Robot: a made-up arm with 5 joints. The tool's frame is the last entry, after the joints.
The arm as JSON. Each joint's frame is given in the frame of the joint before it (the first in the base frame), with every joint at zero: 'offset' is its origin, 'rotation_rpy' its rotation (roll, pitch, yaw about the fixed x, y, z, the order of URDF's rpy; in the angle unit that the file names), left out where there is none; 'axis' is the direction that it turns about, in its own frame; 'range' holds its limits. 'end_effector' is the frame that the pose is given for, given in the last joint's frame.
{
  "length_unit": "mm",
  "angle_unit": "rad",
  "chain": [
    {
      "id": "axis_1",
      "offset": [
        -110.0,
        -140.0,
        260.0
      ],
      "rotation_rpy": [
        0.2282,
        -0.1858,
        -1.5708
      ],
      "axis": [
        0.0,
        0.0,
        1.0
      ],
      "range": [
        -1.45,
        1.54
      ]
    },
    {
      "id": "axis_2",
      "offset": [
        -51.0,
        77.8,
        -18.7
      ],
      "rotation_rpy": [
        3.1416,
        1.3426,
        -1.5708
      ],
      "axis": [
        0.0,
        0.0,
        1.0
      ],
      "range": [
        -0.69,
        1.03
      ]
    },
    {
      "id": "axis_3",
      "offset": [
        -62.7,
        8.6,
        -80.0
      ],
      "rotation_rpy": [
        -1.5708,
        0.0,
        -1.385
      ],
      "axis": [
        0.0,
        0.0,
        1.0
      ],
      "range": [
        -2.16,
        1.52
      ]
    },
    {
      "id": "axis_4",
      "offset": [
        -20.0,
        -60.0,
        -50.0
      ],
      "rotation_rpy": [
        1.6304,
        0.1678,
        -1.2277
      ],
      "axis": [
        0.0,
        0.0,
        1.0
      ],
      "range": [
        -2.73,
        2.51
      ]
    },
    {
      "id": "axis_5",
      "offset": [
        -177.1,
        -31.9,
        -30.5
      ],
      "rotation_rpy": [
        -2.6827,
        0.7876,
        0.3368
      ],
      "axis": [
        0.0,
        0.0,
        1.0
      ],
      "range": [
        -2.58,
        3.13
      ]
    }
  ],
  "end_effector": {
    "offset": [
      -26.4,
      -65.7,
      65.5
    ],
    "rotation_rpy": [
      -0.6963,
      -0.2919,
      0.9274
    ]
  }
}
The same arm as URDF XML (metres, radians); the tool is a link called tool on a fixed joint. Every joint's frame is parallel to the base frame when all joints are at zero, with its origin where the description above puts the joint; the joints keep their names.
<robot name="arm">
  <joint name="tool_fixed" type="fixed">
    <parent link="link5"/>
    <child link="tool"/>
    <origin xyz="-0.0500 0.0200 -0.0800" rpy="1.5422 -0.5293 -1.8155"/>
  </joint>
  <joint name="axis_5" type="revolute">
    <parent link="link4"/>
    <child link="link5"/>
    <origin xyz="-0.1800 0.0300 0.0000" rpy="0.0000 0.0000 0.0000"/>
    <axis xyz="-0.862314 -0.349306 -0.366606"/>
    <limit lower="-2.5800" upper="3.1300"/>
  </joint>
  <joint name="axis_4" type="revolute">
    <parent link="link3"/>
    <child link="link4"/>
    <origin xyz="0.0600 0.0200 0.0500" rpy="0.0000 0.0000 0.0000"/>
    <axis xyz="0.326492 0.943376 0.058698"/>
    <limit lower="-2.7300" upper="2.5100"/>
  </joint>
  <joint name="axis_3" type="revolute">
    <parent link="link2"/>
    <child link="link3"/>
    <origin xyz="-0.0800 0.0200 0.0600" rpy="0.0000 0.0000 0.0000"/>
    <axis xyz="0 0 -1"/>
    <limit lower="-2.1600" upper="1.5200"/>
  </joint>
  <joint name="axis_2" type="revolute">
    <parent link="link1"/>
    <child link="link2"/>
    <origin xyz="0.0800 0.0500 -0.0100" rpy="0.0000 0.0000 0.0000"/>
    <axis xyz="1 0 0"/>
    <limit lower="-0.6900" upper="1.0300"/>
  </joint>
  <joint name="axis_1" type="revolute">
    <parent link="base"/>
    <child link="link1"/>
    <origin xyz="-0.1100 -0.1400 0.2600" rpy="0.0000 0.0000 0.0000"/>
    <axis xyz="-0.226205 0.179904 0.957322"/>
    <limit lower="-1.4500" upper="1.5400"/>
  </joint>
  <link name="base"/>
  <link name="link1"/>
  <link name="link2"/>
  <link name="link3"/>
  <link name="link4"/>
  <link name="link5"/>
  <link name="tool"/>
</robot>

